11 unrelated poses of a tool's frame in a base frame.
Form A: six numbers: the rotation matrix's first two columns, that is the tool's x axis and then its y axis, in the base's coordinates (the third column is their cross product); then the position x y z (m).
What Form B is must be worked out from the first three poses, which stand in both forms.
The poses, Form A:
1: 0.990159 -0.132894 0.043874 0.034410 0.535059 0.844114 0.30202 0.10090 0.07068
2: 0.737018 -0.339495 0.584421 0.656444 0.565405 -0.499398 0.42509 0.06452 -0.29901
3: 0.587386 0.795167 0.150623 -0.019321 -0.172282 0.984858 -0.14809 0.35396 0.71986
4: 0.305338 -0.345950 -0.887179 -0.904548 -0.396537 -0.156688 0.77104 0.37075 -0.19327
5: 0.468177 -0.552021 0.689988 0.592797 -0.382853 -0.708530 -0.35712 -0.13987 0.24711
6: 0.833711 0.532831 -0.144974 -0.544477 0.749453 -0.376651 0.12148 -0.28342 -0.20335
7: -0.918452 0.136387 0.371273 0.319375 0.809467 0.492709 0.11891 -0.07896 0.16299
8: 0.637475 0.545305 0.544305 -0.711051 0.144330 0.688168 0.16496 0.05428 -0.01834
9: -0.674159 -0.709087 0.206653 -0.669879 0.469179 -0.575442 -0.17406 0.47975 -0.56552
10: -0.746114 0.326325 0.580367 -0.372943 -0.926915 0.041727 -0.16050 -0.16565 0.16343
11: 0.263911 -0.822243 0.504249 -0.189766 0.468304 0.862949 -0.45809 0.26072 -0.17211
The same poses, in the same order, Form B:
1: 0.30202 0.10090 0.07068 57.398 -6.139 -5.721
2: 0.42509 0.06452 -0.29901 -43.896 -26.150 -34.943
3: -0.14809 0.35396 0.71986 91.103 38.299 47.375
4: 0.77104 0.37075 -0.19327 -108.736 63.662 60.316
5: -0.35712 -0.13987 0.24711 -88.296 -2.114 -69.748
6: 0.12148 -0.28342 -0.20335 -24.099 1.658 33.735
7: 0.11891 -0.07896 0.16299 -19.883 -153.343 -46.410
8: 0.16496 0.05428 -0.01834 62.978 -10.300 52.264
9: -0.17406 0.47975 -0.56552 -71.074 151.255 -56.789
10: -0.16050 -0.16565 0.16343 48.883 -6.201 150.557
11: -0.45809 0.26072 -0.17211 59.179 -72.326 -31.549
